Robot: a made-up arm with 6 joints.
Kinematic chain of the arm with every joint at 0, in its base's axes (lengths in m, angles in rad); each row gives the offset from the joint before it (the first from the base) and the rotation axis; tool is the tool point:
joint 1: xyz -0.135 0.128 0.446 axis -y
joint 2: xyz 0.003 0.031 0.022 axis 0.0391 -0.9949 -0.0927
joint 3: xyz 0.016 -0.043 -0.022 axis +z
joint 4: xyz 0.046 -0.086 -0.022 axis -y
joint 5: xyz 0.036 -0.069 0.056 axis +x
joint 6: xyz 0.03 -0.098 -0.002 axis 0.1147 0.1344 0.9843
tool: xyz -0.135 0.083 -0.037
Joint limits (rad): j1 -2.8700..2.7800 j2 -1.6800..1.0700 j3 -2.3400..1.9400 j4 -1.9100..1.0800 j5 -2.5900..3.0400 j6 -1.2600..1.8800
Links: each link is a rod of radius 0.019 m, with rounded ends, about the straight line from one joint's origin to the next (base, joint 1, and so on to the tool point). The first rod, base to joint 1, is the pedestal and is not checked.
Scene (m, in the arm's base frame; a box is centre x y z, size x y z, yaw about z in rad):
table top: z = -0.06
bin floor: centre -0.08 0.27 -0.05 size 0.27 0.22 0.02 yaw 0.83
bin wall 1: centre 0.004 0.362 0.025 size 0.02 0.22 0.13 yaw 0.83
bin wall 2: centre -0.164 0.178 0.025 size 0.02 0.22 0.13 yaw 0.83
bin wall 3: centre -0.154 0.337 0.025 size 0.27 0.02 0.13 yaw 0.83
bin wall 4: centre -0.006 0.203 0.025 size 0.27 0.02 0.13 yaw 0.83
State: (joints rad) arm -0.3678 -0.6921 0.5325 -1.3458 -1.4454 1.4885
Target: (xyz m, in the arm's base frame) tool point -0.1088 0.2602 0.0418
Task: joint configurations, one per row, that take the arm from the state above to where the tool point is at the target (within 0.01 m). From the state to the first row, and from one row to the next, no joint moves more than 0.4 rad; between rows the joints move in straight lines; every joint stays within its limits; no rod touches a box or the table.
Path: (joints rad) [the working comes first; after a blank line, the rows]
Joints at the target: 2.0972 -0.6830 -2.3400 -1.9100 -0.3238 1.8800
Straight joint move there: touches bin wall 2.

1: -0.0550 -0.6728 0.1783 -1.4306 -1.0679 1.3931
2: 0.2579 -0.6535 -0.1759 -1.5154 -0.6903 1.2978
3: 0.5707 -0.6342 -0.5302 -1.6002 -0.3128 1.2024
4: 0.8835 -0.6149 -0.8844 -1.6850 0.0648 1.1071
5: 1.2291 -0.5635 -1.2399 -1.7231 0.0988 1.0755
6: 1.5746 -0.5121 -1.5953 -1.7612 0.1328 1.0440
7: 1.9202 -0.4607 -1.9508 -1.7993 0.1668 1.0124
8: 2.2657 -0.4094 -2.3063 -1.8374 0.2008 0.9808
9: 2.2095 -0.5006 -2.3175 -1.8616 0.0259 1.2805
10: 2.1534 -0.5918 -2.3288 -1.8858 -0.1489 1.5803
11: 2.0972 -0.6830 -2.3400 -1.9100 -0.3238 1.8800

